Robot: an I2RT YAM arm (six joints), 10 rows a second.
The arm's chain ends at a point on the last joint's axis. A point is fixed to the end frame.
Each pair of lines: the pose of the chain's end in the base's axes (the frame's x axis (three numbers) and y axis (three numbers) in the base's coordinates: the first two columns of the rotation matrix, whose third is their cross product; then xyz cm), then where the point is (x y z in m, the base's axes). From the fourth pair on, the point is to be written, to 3 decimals.
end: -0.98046, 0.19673, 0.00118, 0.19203, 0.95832, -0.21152, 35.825, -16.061, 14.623
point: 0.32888 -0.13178 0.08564
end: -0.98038, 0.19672, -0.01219, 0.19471, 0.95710, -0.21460, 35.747, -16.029, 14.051
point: 0.32886 -0.13181 0.07940
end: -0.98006, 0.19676, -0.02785, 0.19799, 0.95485, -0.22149, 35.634, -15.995, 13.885
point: 0.32859 -0.13208 0.07706
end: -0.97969, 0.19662, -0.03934, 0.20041, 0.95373, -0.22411, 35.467, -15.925, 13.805
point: 0.328 -0.132 0.076
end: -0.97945, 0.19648, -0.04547, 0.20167, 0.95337, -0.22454, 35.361, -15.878, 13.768
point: 0.327 -0.131 0.075
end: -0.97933, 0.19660, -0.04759, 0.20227, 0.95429, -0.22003, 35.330, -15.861, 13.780
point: 0.327 -0.131 0.075
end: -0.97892, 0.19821, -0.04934, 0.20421, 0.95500, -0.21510, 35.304, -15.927, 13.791
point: 0.327 -0.131 0.076
